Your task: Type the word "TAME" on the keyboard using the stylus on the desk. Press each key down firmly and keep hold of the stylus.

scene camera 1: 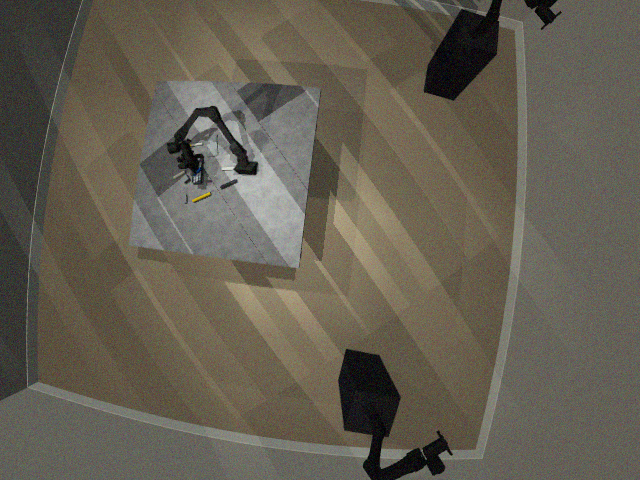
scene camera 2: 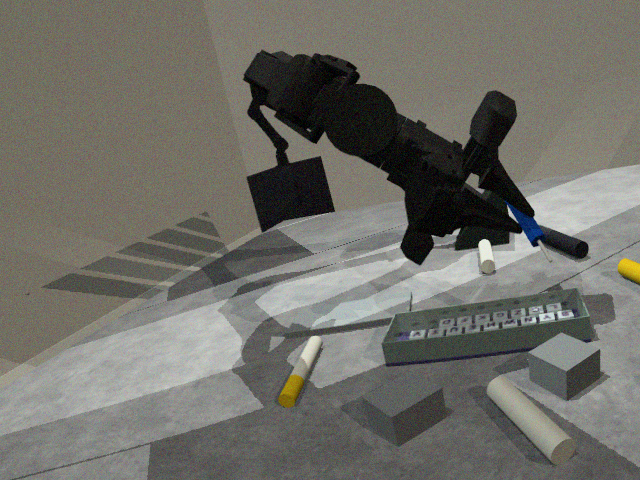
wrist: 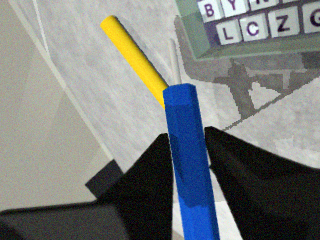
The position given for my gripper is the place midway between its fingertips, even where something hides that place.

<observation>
I see my gripper (scene camera 2: 527, 222), a blue stylus (scene camera 2: 530, 227), a dark cylinder (scene camera 2: 569, 244), a yellow-tipped marker (scene camera 2: 287, 398) and a yellow cylinder (wrist: 115, 32).
My gripper is seen too in the wrist view (wrist: 186, 138). The wrist view does not show the yellow-tipped marker: it is out of frame.
</observation>
